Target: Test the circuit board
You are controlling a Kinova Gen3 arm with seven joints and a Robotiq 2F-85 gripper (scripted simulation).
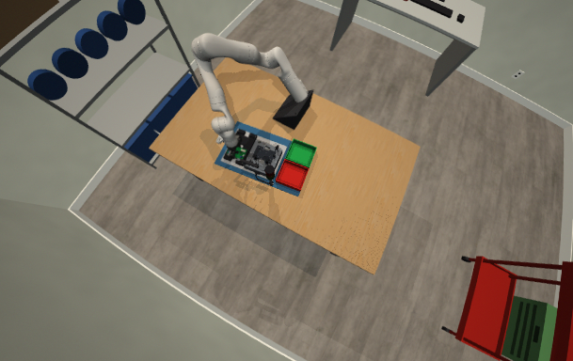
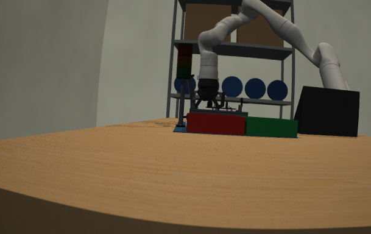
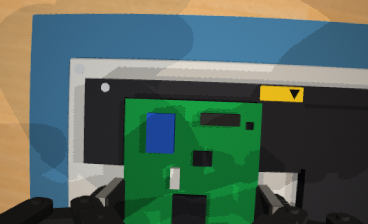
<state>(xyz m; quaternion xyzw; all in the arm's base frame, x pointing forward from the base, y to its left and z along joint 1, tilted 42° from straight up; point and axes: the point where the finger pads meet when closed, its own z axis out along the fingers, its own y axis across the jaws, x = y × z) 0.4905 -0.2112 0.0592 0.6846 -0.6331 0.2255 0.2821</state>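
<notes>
The tester lid lies 70 mm ahead of my hand, 180 mm to the left of it and 140 mm above it. Also, from my hand: green circuit board (right at my hand); then red bin (30 mm behind, 370 mm to the left, 20 mm below); then green bin (180 mm behind, 350 mm to the left, 20 mm below).
</notes>
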